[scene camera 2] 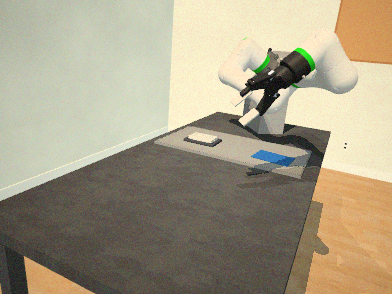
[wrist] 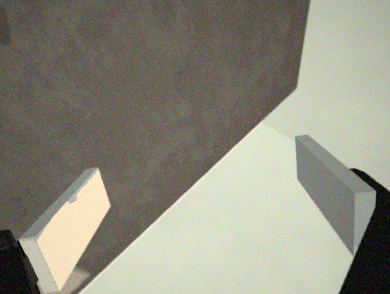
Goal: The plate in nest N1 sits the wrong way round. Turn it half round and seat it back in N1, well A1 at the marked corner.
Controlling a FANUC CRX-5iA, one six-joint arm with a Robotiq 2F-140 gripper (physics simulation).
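Note:
The white plate (scene camera 2: pixel 203 136) lies flat in a dark nest (scene camera 2: pixel 216 143) on the left part of the grey board in the scene view. Its wells and the marked corner are too small to tell. My gripper (scene camera 2: pixel 241 113) (wrist: pixel 197 173) is open and empty. It hangs tilted above the back of the board, to the right of the plate and well clear of it. The plate does not show in the wrist view.
The grey board (scene camera 2: pixel 235 154) lies on the dark table (scene camera 2: pixel 150 210) (wrist: pixel 150 90), with a blue rectangle (scene camera 2: pixel 272 157) on its right part. The arm's base stands at the table's back end. A pale wall (scene camera 2: pixel 90 75) runs along the left.

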